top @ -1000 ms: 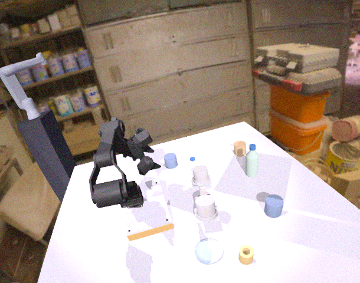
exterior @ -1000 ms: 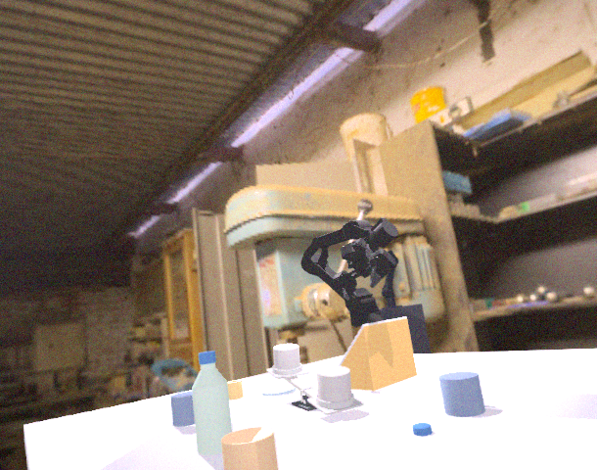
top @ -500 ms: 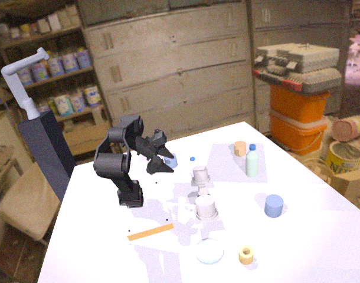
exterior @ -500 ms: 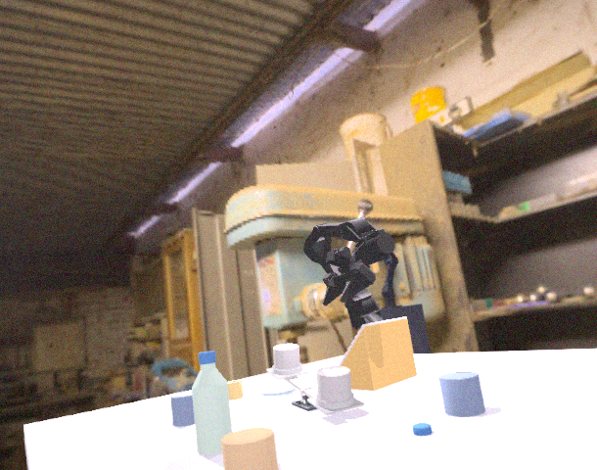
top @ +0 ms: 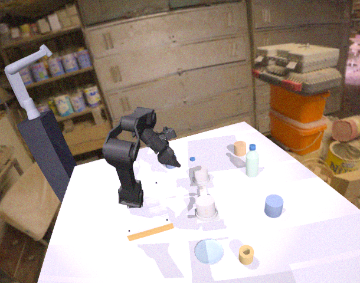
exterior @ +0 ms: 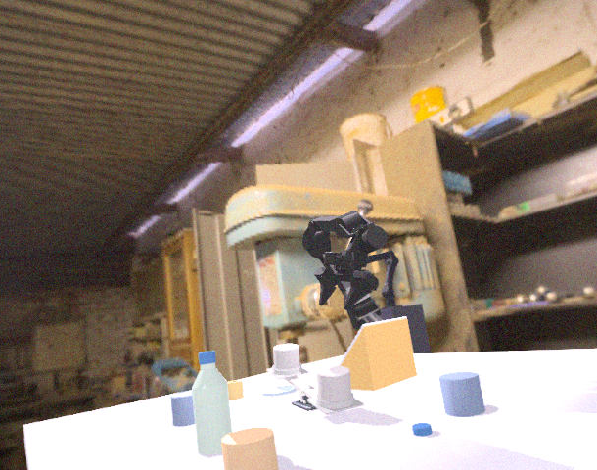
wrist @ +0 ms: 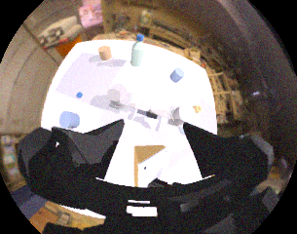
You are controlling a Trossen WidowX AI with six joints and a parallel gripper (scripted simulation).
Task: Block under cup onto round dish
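The pale green block is 100 mm ahead of my gripper tip, 100 mm to the left of it and 180 mm below it. From my gripper tip the other things lie so: round pale blue dish 40 mm ahead, 270 mm to the right, 220 mm below; then pale green bottle 360 mm ahead, 90 mm to the left, 110 mm below; then blue cap 90 mm ahead, 330 mm to the left, 220 mm below.
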